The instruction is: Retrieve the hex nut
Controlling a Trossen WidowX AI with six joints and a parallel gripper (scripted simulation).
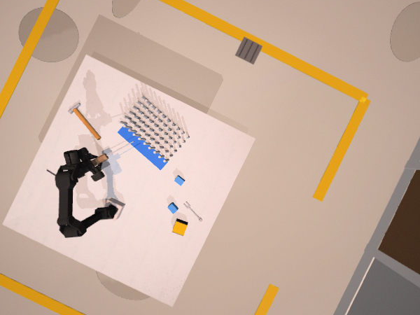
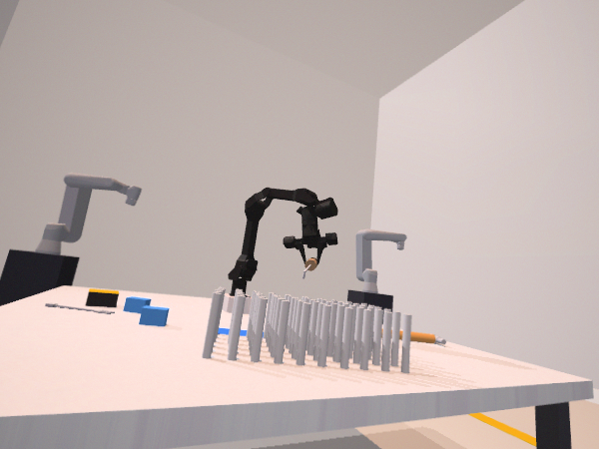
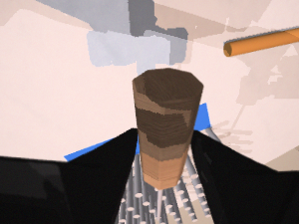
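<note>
Right now the blue taped strip is 21 cm below my gripper tip, 16 cm ahead of it and 11 cm to the right of it. Also, from my gripper tip: screwdriver: 9 cm ahead, 5 cm to the right, 2 cm below; then black hex key: 34 cm behind, 28 cm to the left, 20 cm below; then grey wrench: 65 cm to the right, 20 cm below, 2 cm behind.
</note>
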